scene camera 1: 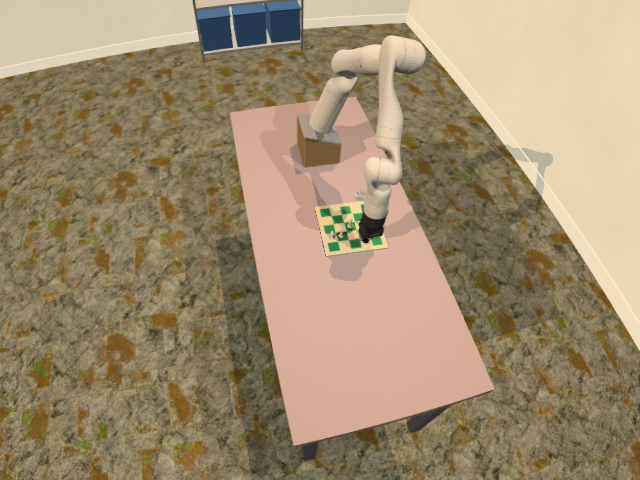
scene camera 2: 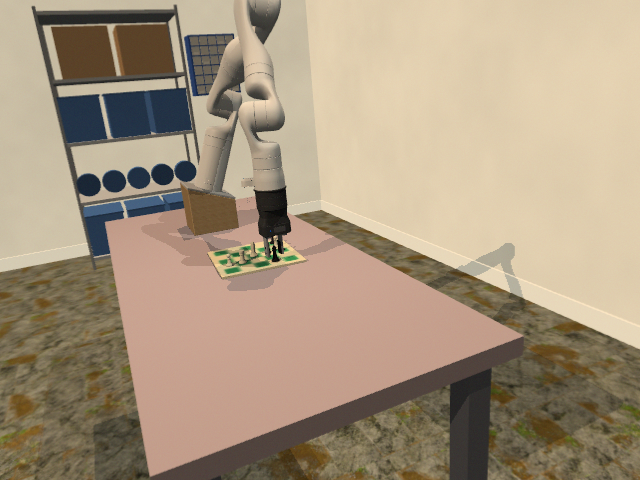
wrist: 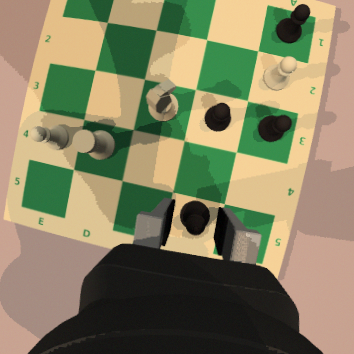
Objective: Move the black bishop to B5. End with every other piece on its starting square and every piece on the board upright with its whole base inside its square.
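Where they show: gripper, fingertip midpoint: (scene camera 1: 366,238) (scene camera 2: 274,254) (wrist: 194,218); arm's base at its link origin: (scene camera 1: 319,126) (scene camera 2: 208,188).
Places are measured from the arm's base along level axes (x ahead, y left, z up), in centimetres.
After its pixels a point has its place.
Observation:
The black bishop (scene camera 2: 275,254) {z -10.5, x 48.9, y 9.3 cm} (wrist: 195,216) {z -8.7, x 47.9, y 9.1 cm} stands on the light square B5 of the chessboard (scene camera 1: 333,246) {z -12.3, x 49.4, y -2.3 cm} (scene camera 2: 232,270) {z -12.2, x 49.6, y -2.2 cm} (wrist: 47,187) {z -12.3, x 49.4, y -2.0 cm}. It looks upright, with its base inside the square's visible edges; part of the square is hidden by my fingers and the gripper body. My gripper (scene camera 2: 273,249) {z -10.6, x 48.5, y 9.2 cm} (wrist: 194,218) {z -10.6, x 48.5, y 9.2 cm} is open, with one finger on each side of the bishop and a visible gap to both. In the scene camera 1 view the bishop is hidden or too small to tell.
Upright in the wrist view are a white knight (wrist: 162,105) {z -10.1, x 41.8, y 5.4 cm} on C3, a white rook (wrist: 97,144) {z -9.8, x 45.3, y 2.0 cm} on D4, a white piece (wrist: 52,136) {z -10.8, x 45.5, y -1.8 cm} on E4, black pieces (wrist: 218,117) {z -9.4, x 41.8, y 9.0 cm} (wrist: 272,128) {z -10.2, x 41.5, y 12.6 cm} on B3 and A3, a white pawn (wrist: 277,75) {z -10.9, x 37.7, y 12.2 cm} on A2 and a black pawn (wrist: 290,29) {z -11.2, x 34.0, y 12.5 cm} on A1.

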